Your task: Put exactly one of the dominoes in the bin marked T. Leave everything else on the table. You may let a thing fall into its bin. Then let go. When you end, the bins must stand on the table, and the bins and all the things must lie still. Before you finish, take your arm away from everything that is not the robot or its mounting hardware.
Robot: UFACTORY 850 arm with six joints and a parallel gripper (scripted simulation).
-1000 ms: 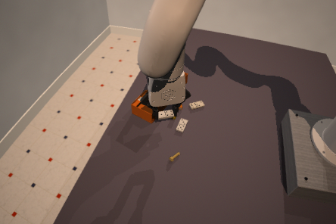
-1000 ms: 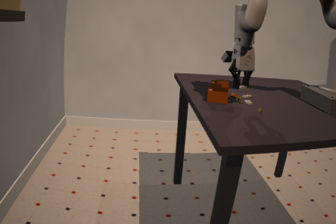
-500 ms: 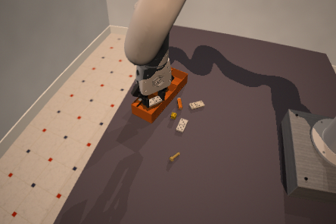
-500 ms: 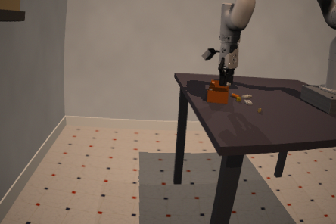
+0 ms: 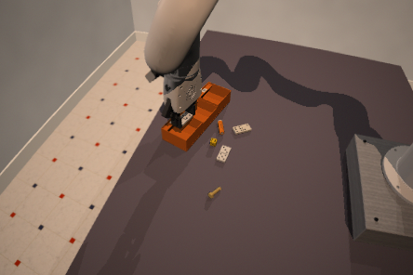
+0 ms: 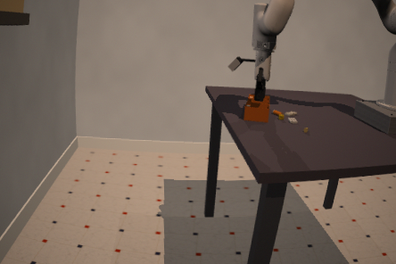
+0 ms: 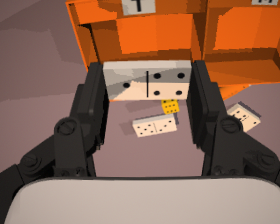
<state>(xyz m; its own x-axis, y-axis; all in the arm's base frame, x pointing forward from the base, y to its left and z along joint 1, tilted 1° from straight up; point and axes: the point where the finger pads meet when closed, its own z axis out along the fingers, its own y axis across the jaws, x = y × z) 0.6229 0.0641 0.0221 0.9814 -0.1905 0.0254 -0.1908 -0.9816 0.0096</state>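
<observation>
Right now the orange bin is 80 mm to the right of my hand, 60 mm below it and 10 mm behind it. The rest, counted from my hand: yellow die (90 mm behind, 80 mm below, 10 mm to the right); orange cylinder (80 mm below, 80 mm behind, 70 mm to the right); domino (10 mm below).
</observation>
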